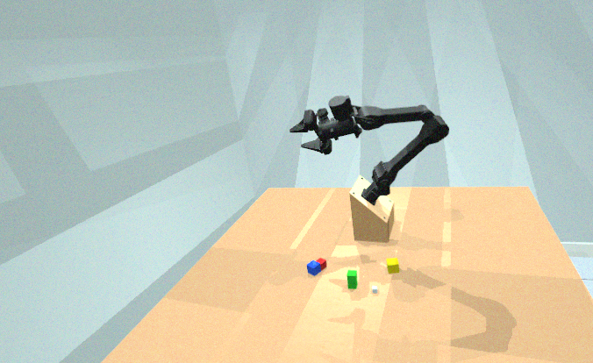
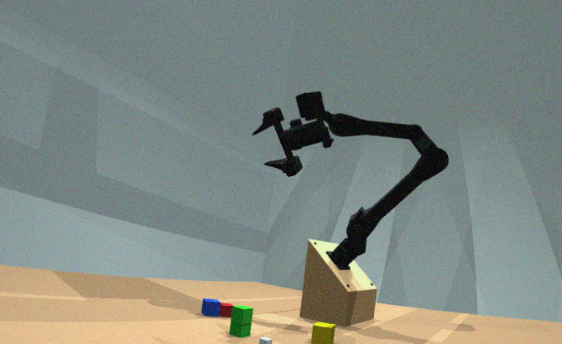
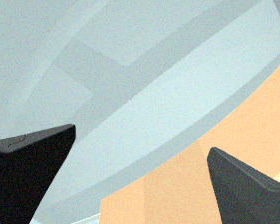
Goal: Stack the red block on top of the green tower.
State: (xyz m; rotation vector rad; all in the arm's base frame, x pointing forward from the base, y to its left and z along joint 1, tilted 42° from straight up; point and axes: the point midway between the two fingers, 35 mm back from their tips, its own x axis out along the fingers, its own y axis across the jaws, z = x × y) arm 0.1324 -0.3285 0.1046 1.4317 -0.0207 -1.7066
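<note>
Right now the red block is 11 cm ahead of my gripper tip, 7 cm to the left of it and 43 cm below it. Also, from my gripper tip: blue block 14 cm ahead, 5 cm to the left, 43 cm below.
</note>
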